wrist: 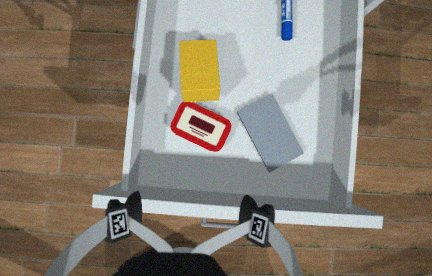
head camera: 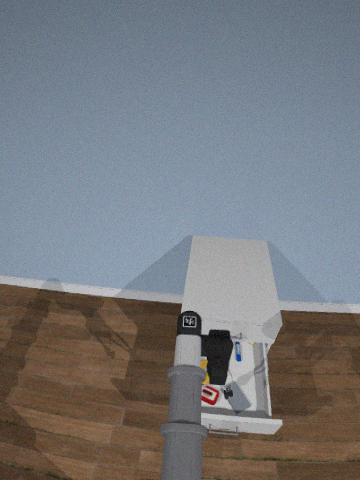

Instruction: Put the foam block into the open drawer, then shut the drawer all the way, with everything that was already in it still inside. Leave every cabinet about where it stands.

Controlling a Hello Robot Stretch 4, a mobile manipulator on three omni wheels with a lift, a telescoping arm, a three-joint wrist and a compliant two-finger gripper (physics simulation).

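Frame: origin at the robot's base, x ahead, y left, z up, level; millimetres.
Seen in the pictures: end effector, tool point: (wrist: 191, 214) (head camera: 211, 393).
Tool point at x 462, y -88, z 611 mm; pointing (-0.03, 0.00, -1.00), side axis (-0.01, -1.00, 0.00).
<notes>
A point is followed by its place in that frame.
The yellow foam block (head camera: 205, 372) (wrist: 199, 67) @(x 641, y -86, z 420 mm) lies inside the open drawer (head camera: 255, 426) @(x 411, y -268, z 429 mm) (wrist: 325, 218) @(x 421, y -270, z 470 mm), toward its left side, close behind a red-rimmed box; whether they touch is unclear. My gripper (wrist: 191, 202) @(x 462, y -88, z 611 mm) is open, with no object between its fingers. In the wrist view its fingertips appear over the drawer's front panel, nearer the camera than the block and apart from it. In the head view the arm and black wrist hide part of the drawer's left side. The drawer stands well out of the white cabinet (head camera: 230, 280) @(x 988, y -184, z 619 mm).
The drawer also holds the red-rimmed box (head camera: 209, 394) @(x 546, y -100, z 386 mm) (wrist: 201, 126) @(x 551, y -91, z 386 mm), a grey-blue block (head camera: 237, 396) @(x 546, y -218, z 374 mm) (wrist: 270, 132) @(x 545, y -211, z 374 mm) and a blue glue stick (head camera: 238, 351) @(x 756, y -238, z 383 mm) (wrist: 286, 22) @(x 740, y -235, z 383 mm). A bar handle (head camera: 223, 432) @(x 392, y -150, z 410 mm) (wrist: 226, 225) @(x 393, y -135, z 409 mm) is on the drawer front. The cabinet stands by the wall.
</notes>
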